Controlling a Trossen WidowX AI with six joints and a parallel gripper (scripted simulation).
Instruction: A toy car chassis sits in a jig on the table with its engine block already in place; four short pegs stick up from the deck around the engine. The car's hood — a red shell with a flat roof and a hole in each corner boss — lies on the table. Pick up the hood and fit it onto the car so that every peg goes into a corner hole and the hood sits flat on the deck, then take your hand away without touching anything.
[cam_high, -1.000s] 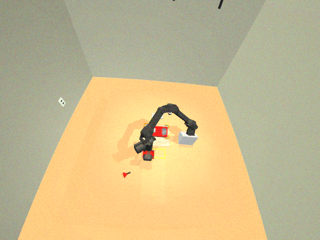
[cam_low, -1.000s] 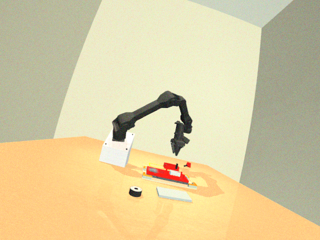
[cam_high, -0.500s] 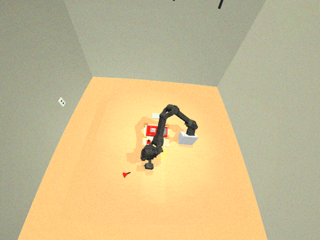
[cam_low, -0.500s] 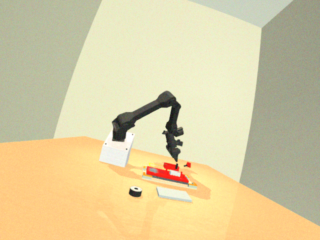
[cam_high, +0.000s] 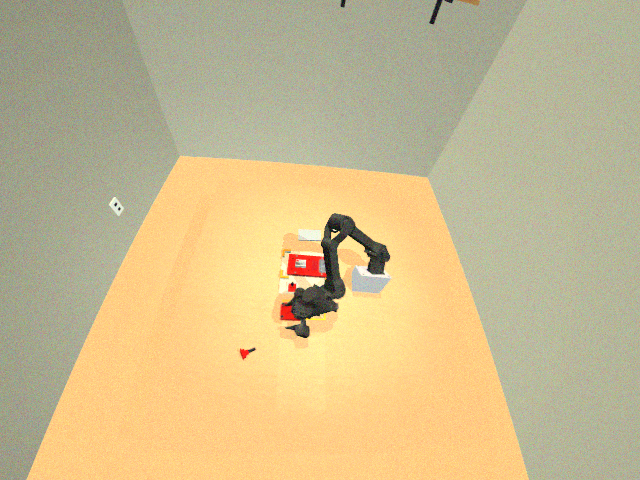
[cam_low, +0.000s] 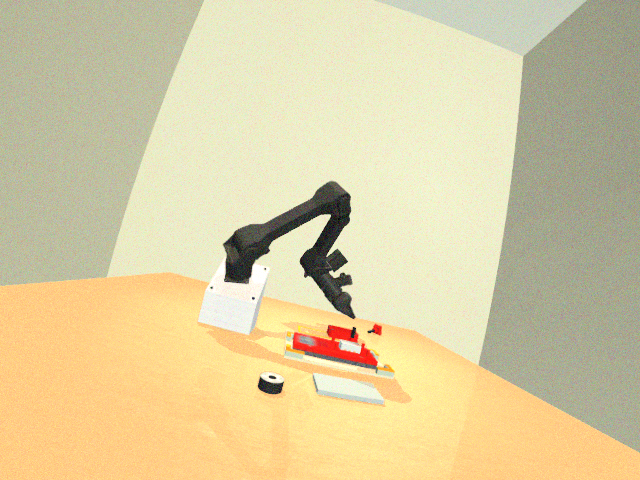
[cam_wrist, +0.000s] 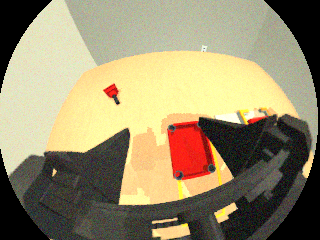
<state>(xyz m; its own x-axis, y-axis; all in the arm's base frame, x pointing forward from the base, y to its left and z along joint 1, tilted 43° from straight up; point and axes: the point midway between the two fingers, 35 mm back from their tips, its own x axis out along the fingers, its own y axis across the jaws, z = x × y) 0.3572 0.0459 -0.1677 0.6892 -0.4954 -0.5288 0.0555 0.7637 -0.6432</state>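
The red hood lies 3 cm behind my gripper tip, 4 cm to the right of it and 6 cm below it. From my gripper tip the other things lie so: black wheel: 28 cm behind, 48 cm to the right, 6 cm below; then grey engine block: 8 cm behind, 26 cm to the right, 5 cm below.
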